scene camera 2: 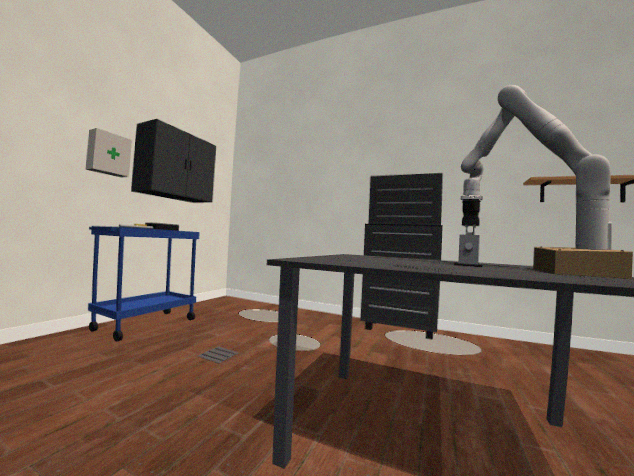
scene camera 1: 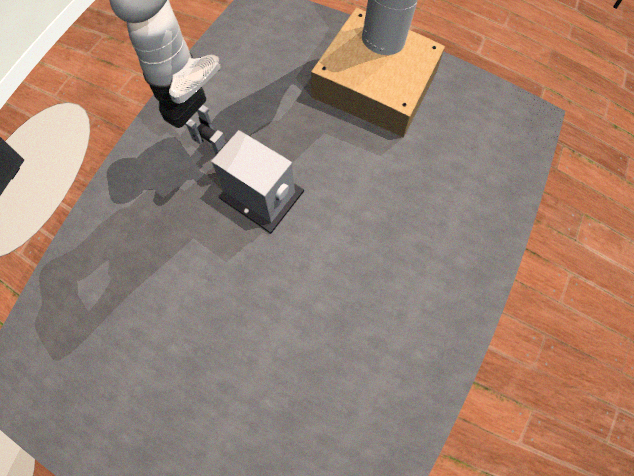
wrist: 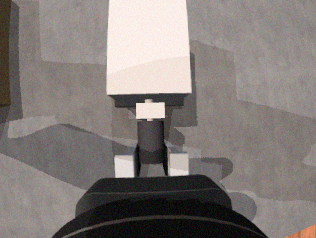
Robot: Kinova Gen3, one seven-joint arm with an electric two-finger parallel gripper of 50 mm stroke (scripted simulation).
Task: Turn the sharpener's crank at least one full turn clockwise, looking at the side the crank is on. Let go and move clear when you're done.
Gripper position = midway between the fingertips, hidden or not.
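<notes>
Scene camera 1 shows a sharpener (scene camera 1: 254,178) together with the gripper (scene camera 1: 203,134). The sharpener is also visible in the wrist view (wrist: 148,61), and the gripper appears in the wrist view (wrist: 151,154) too.
</notes>
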